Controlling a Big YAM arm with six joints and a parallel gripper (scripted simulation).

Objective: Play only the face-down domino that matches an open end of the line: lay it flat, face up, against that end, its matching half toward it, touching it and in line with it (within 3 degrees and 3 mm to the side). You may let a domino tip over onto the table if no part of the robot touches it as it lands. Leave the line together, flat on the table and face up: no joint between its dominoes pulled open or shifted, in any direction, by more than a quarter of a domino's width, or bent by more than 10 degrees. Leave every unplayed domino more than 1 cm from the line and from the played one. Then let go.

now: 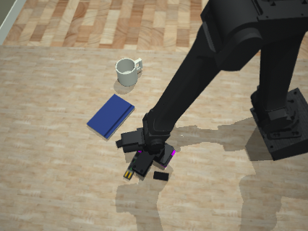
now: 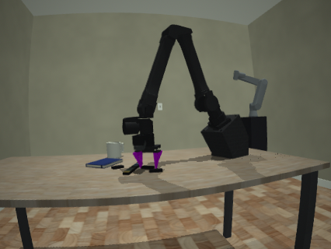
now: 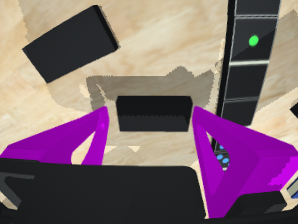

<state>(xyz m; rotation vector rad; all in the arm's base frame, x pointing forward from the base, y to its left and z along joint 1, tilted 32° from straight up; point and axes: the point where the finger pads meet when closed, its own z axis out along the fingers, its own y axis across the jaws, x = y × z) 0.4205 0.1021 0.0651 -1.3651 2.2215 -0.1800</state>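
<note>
The black domino is right at my hand. From my hand the other things lie so: white mug 340 mm to the right, 170 mm ahead, 30 mm above; blue book 210 mm ahead, 140 mm to the right.
</note>
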